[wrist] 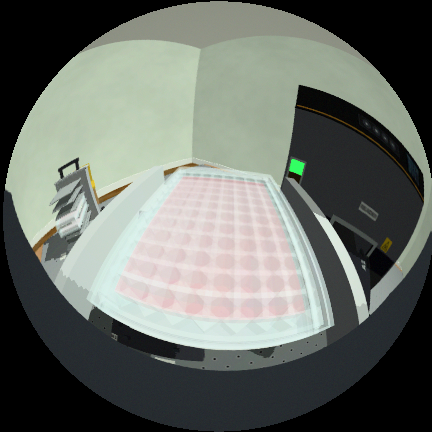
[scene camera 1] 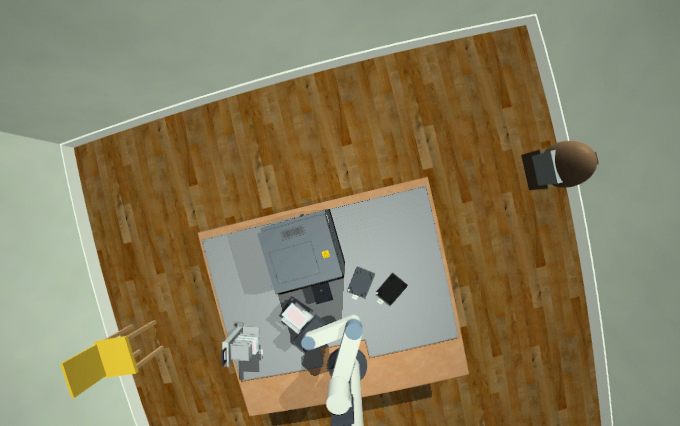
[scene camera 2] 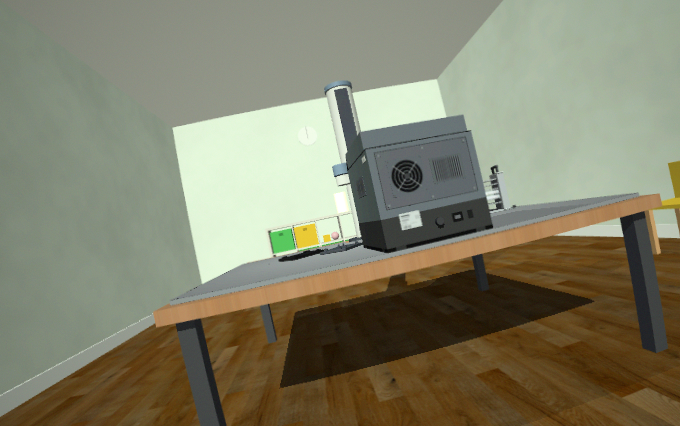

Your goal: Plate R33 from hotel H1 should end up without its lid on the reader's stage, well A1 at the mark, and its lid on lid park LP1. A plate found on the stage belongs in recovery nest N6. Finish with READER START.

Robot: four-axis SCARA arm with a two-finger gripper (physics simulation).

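Frame: origin at the arm's base, x right, y down, z ahead, level; millimetres.
Seen in the pictures: gripper, fingertip midpoint: (wrist: 222, 178) (scene camera 1: 288, 311).
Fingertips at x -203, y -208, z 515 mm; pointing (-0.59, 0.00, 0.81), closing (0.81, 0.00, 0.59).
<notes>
Offsets run from my fingertips to a thing's top centre. "pt": to the spot under its first point.
My gripper (scene camera 1: 297, 316) (wrist: 222, 178) is shut on a plate with pink wells @[dz -39, dx +29, dy -5 mm] (scene camera 1: 294, 314) (wrist: 222, 255), one long finger along each side. The plate is level, and a clear cover seems to lie over it. Its name and well A1 cannot be read. It hangs over dark nests left of the arm's base. The reader @[dz +307, dx +174, dy -153 mm] (scene camera 1: 296, 263) (scene camera 2: 426, 170) (wrist: 327, 145) shows a green light in the wrist view. A black piece @[pt dz +37, dx +183, dy +70 mm] (scene camera 1: 321, 292) juts from its front, with no plate showing on it. The hotel (scene camera 1: 230, 348) (scene camera 2: 500, 190) (wrist: 88, 192) holds several plates at the table's left.
A dark grey pad @[pt dz +10, dx +408, dy +185 mm] (scene camera 1: 360, 281) and a black pad @[pt dz -81, dx +581, dy +184 mm] (scene camera 1: 391, 289) lie right of the reader, with small white labels. Another dark block @[pt dz -422, dx -7, dy +196 mm] (scene camera 1: 312, 358) is beside the arm's base. The arm (scene camera 1: 346, 358) reaches in from the table's front edge. A yellow chair (scene camera 1: 116, 356) stands at the left.
</notes>
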